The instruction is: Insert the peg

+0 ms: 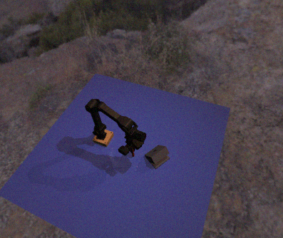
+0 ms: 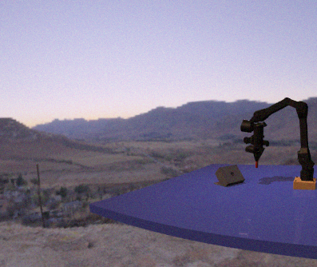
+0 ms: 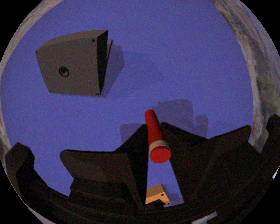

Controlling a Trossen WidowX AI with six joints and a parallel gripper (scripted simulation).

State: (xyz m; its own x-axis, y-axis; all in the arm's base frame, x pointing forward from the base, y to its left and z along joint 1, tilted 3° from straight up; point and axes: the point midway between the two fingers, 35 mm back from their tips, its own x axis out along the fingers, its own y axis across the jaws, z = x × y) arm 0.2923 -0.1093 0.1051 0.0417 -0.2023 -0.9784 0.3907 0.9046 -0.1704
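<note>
The sloped panel is 150 mm ahead of my gripper tip, 80 mm below it and 70 mm to the left of it. The rest, counted from my gripper tip: peg (20 mm above).
</note>
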